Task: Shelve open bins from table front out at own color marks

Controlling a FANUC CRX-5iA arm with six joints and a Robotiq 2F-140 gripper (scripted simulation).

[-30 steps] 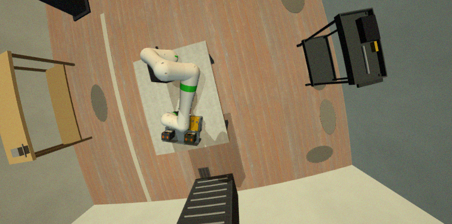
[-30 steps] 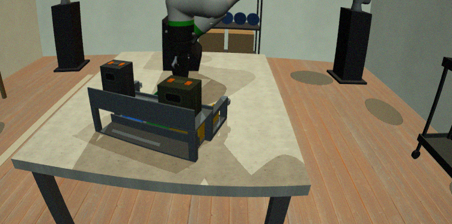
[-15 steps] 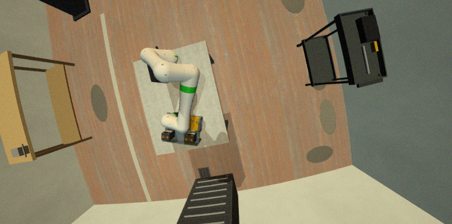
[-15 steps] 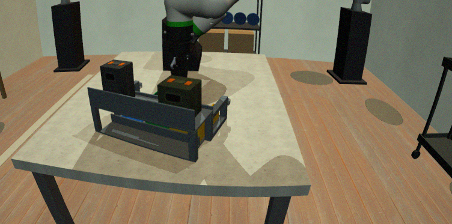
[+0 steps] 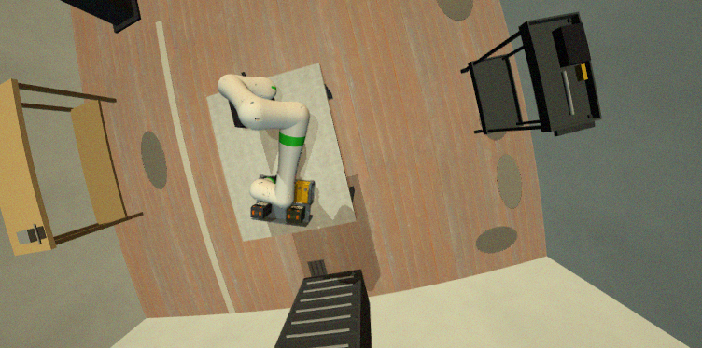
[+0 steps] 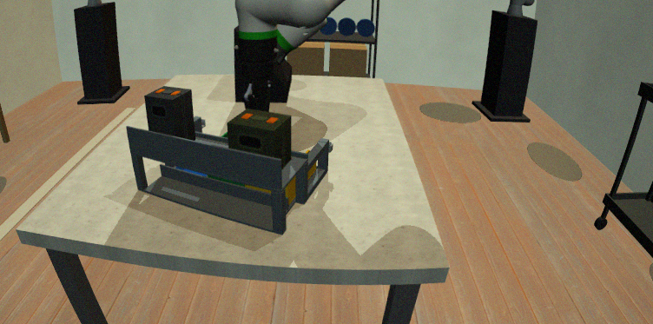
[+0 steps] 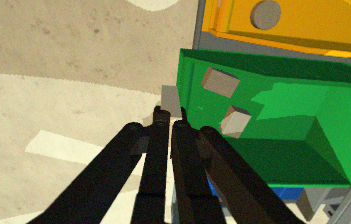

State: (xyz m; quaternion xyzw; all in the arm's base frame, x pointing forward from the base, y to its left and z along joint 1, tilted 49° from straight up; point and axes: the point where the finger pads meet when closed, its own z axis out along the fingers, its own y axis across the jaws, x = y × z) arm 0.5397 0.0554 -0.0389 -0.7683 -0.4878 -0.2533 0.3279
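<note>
My gripper is now 9 cm short of the green bin and 4 cm to the left of it. From my hand the other things lie so: yellow bin: 15 cm ahead, 6 cm to the left, 1 cm below.
</note>
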